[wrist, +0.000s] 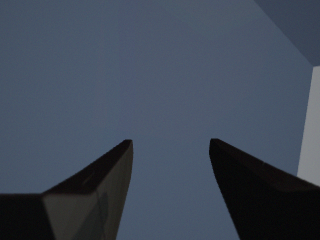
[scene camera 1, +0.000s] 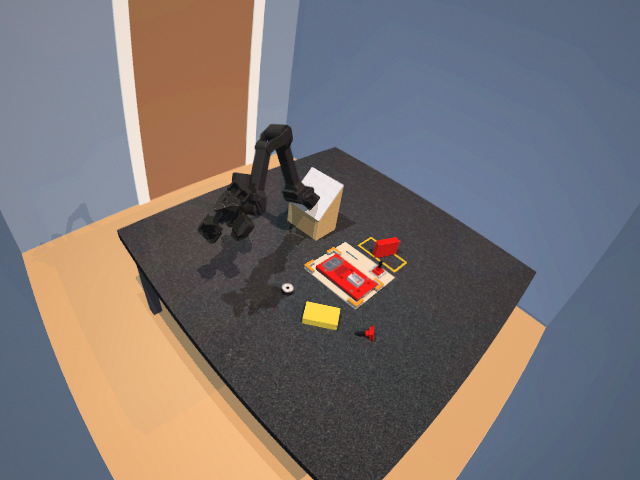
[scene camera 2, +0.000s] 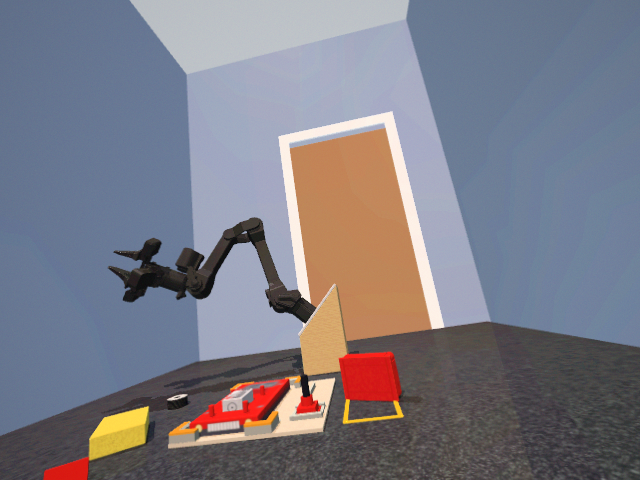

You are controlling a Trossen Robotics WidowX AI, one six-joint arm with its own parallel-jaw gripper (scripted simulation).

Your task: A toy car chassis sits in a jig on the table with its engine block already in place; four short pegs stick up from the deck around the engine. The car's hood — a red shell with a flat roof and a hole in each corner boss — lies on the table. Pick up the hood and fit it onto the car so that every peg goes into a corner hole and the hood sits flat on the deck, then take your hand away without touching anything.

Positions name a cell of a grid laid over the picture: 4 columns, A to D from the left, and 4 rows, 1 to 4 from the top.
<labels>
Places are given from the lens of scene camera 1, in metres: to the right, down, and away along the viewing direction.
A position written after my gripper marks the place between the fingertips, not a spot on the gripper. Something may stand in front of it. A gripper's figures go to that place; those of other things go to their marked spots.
my gripper (scene camera 1: B2): -0.28, -0.06, 0.90
yellow block (scene camera 1: C3): 0.01, 0.24, 1.15
</labels>
